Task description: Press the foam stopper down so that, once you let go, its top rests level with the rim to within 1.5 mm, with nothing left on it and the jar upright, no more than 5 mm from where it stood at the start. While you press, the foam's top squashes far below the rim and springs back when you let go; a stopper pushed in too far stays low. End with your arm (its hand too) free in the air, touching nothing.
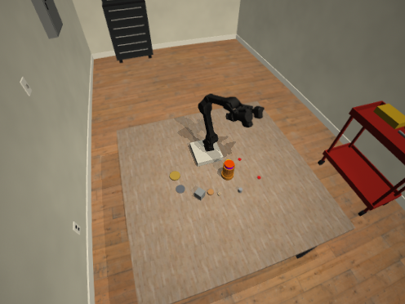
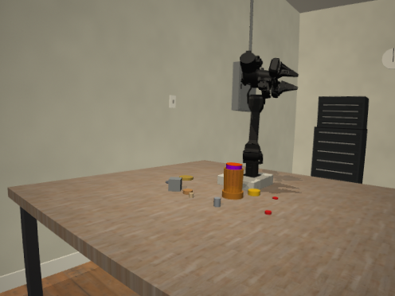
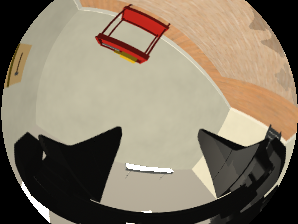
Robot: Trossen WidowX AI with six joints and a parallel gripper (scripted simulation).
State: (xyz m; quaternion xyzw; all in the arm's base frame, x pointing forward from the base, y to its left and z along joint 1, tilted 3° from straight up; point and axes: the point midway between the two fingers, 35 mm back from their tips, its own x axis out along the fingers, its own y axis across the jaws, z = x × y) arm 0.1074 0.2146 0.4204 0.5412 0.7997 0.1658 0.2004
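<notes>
The orange foam stopper is 340 mm below my hand, 160 mm to the right of it and 110 mm ahead of it. Round my hand: small tan disc (450 mm below, 310 mm to the right, 210 mm ahead); then yellow disc (450 mm below, 120 mm to the right, 20 mm ahead); then small grey cylinder (440 mm below, 250 mm ahead, 120 mm to the right).
</notes>
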